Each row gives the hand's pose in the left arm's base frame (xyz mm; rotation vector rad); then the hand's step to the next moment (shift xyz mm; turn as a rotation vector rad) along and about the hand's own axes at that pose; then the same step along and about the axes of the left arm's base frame.
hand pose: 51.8 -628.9 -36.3 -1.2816 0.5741 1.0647
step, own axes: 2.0 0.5 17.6 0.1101 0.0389 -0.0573
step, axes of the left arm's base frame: -3.1 17.3 2.4 0.0260 -0.0226 -0.1254
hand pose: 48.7 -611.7 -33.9 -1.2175 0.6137 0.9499
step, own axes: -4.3 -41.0 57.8 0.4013 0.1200 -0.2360
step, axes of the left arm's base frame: 28.2 51.9 39.4 0.1158 -0.1096 -0.4536
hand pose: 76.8 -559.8 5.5 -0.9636 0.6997 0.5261
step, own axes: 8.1 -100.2 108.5 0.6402 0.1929 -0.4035
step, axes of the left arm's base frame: 106.1 47.6 91.4 0.1757 -0.1977 -0.7348
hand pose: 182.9 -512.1 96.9 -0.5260 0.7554 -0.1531
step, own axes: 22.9 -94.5 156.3 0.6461 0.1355 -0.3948
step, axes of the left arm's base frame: 129.1 -26.2 128.6 0.1890 -0.2455 -0.7041
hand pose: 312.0 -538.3 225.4 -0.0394 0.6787 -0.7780
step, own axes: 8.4 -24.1 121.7 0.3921 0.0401 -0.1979
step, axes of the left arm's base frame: 59.4 -48.3 98.0 0.1121 -0.1881 -0.3828
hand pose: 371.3 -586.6 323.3 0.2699 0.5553 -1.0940
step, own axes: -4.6 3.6 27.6 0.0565 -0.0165 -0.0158
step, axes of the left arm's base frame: 9.7 -7.9 25.3 -0.0001 -0.0430 -0.0432
